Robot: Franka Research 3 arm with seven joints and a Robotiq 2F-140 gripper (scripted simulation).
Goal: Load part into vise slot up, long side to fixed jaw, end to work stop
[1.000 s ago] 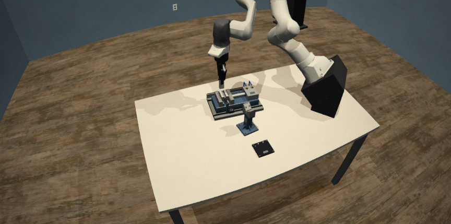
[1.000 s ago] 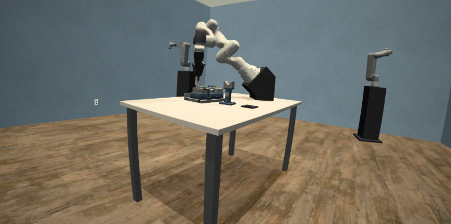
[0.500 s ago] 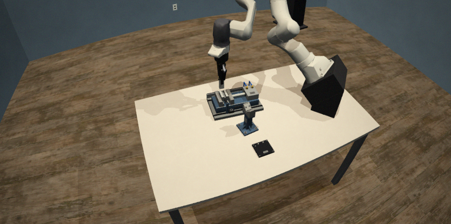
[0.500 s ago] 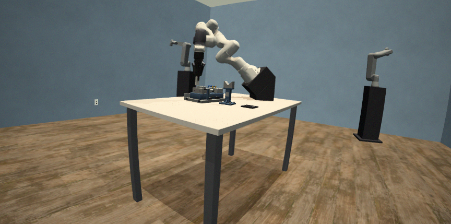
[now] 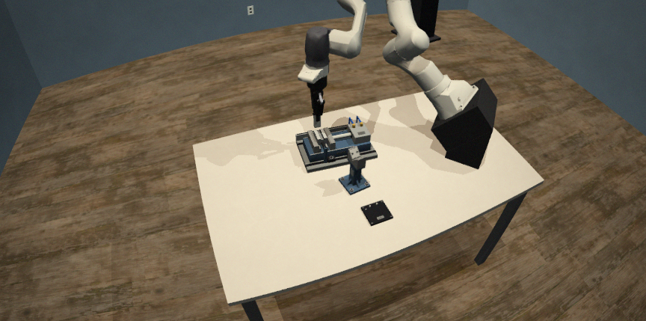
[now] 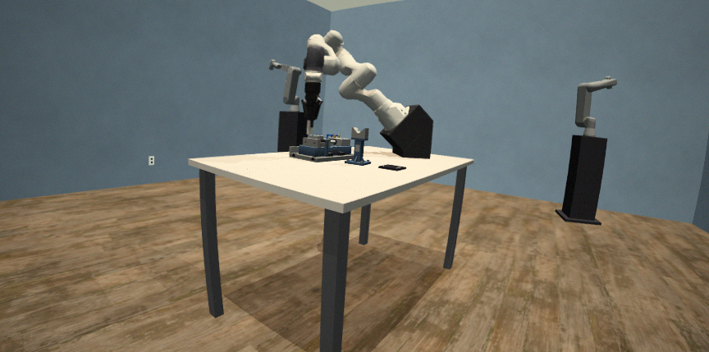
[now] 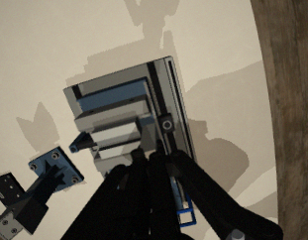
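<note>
Right now my hand is 1 cm short of the part, 4 cm to the right of it and 4 cm above it. Round my hand: black infeed plate (2 cm ahead, 42 cm to the left, 14 cm below); vise (5 cm behind, 7 cm to the left, 10 cm below); air cylinder (14 cm behind, 10 cm to the left, 7 cm below).
</note>
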